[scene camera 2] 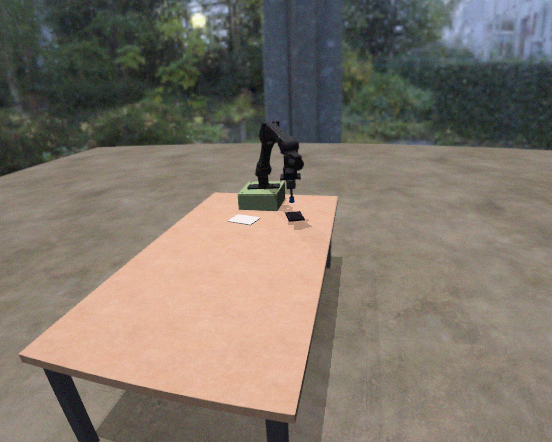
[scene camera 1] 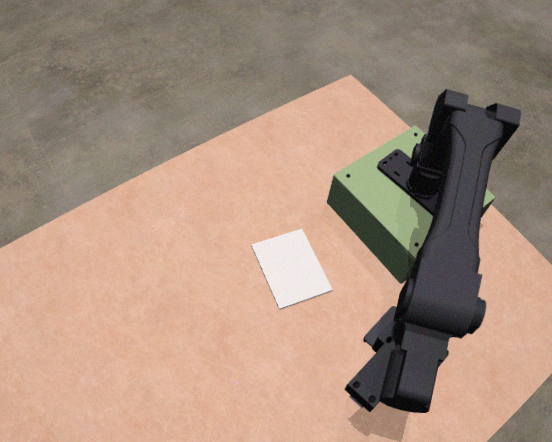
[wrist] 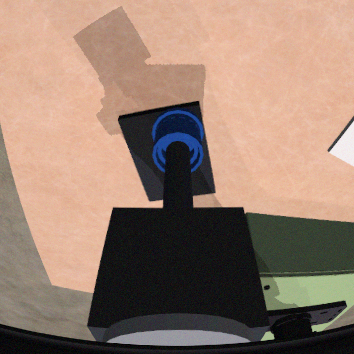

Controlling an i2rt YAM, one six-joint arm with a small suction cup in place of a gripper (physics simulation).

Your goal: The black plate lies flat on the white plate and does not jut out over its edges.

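Seen in the pictures: hand, its tool point: (scene camera 2: 291,201) (wrist: 177,130); arm's base, origin of its link: (scene camera 2: 263,187) (scene camera 1: 422,188) (wrist: 288,316).
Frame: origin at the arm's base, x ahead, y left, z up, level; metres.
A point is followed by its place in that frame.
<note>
The black plate (scene camera 2: 294,216) @(x 0.240, y 0.210, z -0.100 m) (wrist: 140,140) @(x 0.246, y 0.245, z -0.100 m) lies flat on the table to the right of the green base. In scene camera 1 the arm hides it. The white plate (scene camera 1: 292,267) @(x 0.281, y -0.067, z -0.104 m) (scene camera 2: 243,219) @(x 0.288, y -0.071, z -0.104 m) lies flat on the table in front of the base, apart from the black plate; only its corner shows at the right edge of the wrist view (wrist: 345,147) @(x 0.263, y -0.003, z -0.104 m). My blue suction cup (scene camera 2: 291,199) (wrist: 178,140) @(x 0.339, y 0.208, z 0.019 m) hangs a little above the black plate, over its far half, and holds nothing.
The green base block (scene camera 1: 379,197) @(x 0.085, y -0.042, z -0.006 m) (scene camera 2: 261,199) @(x 0.127, y 0.005, z -0.039 m) (wrist: 302,242) @(x 0.127, y 0.019, z -0.061 m) carries the arm at the far end of the wooden table (scene camera 1: 165,263) @(x 0.472, y -0.234, z -0.110 m) (scene camera 2: 208,285) @(x 0.967, y -0.055, z -0.110 m). The table's right edge lies close to the black plate.
</note>
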